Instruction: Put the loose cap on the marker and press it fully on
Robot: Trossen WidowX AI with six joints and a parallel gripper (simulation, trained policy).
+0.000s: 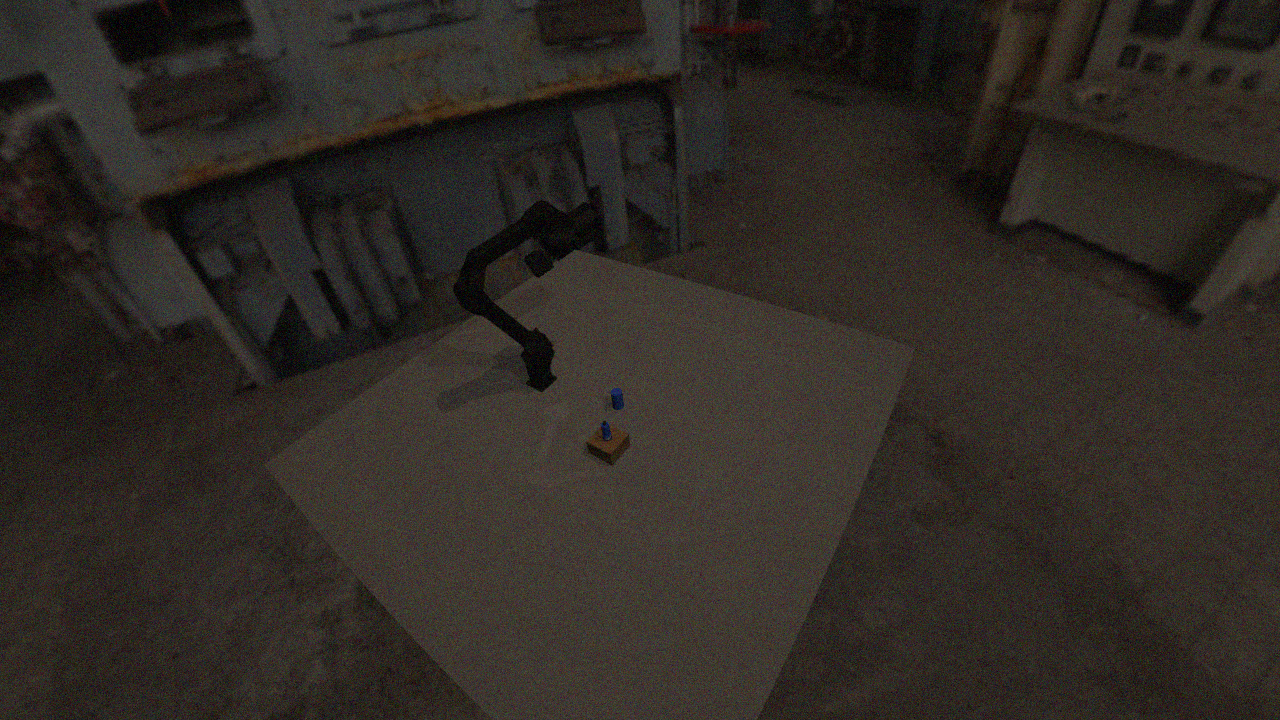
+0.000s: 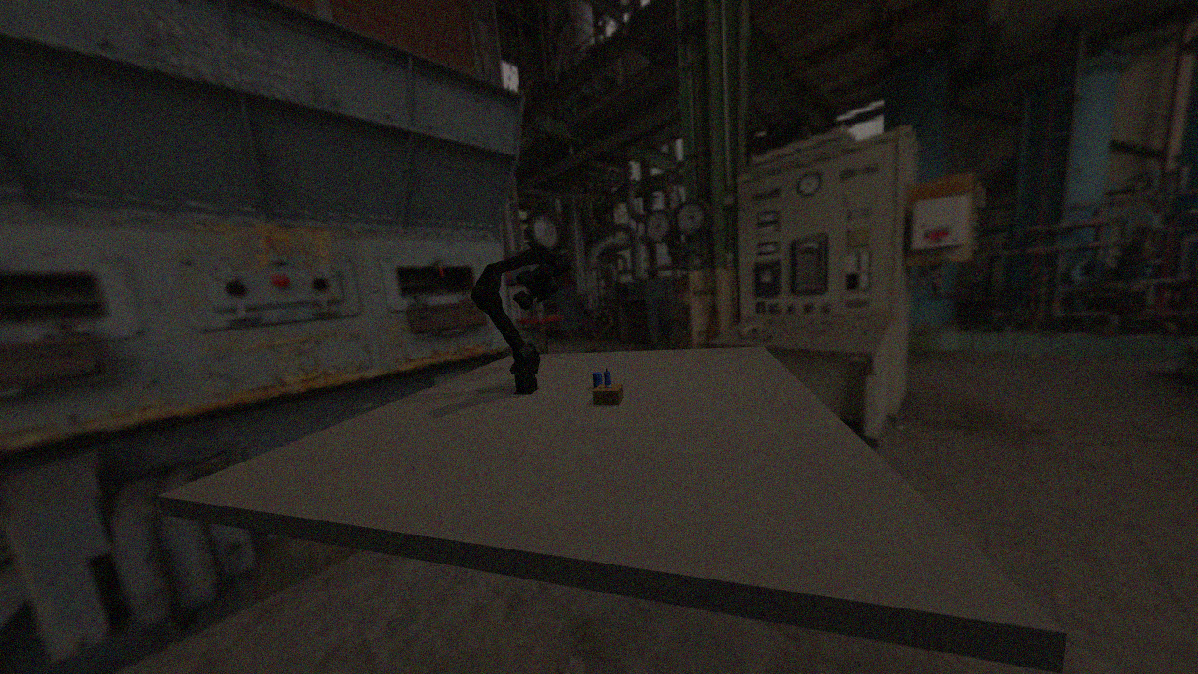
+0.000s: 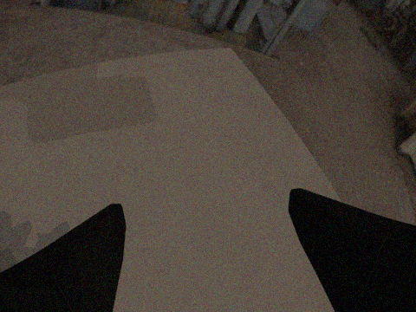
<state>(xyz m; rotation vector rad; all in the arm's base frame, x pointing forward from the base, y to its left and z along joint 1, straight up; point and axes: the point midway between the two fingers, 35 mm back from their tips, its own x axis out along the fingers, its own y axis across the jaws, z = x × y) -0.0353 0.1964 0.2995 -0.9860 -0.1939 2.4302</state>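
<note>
Now: the blue cap 30 cm ahead of my gripper tip, 25 cm below it and 18 cm to the right of it. From my gripper tip the other things lie so: holder block: 37 cm ahead, 30 cm to the right, 26 cm below.
</note>
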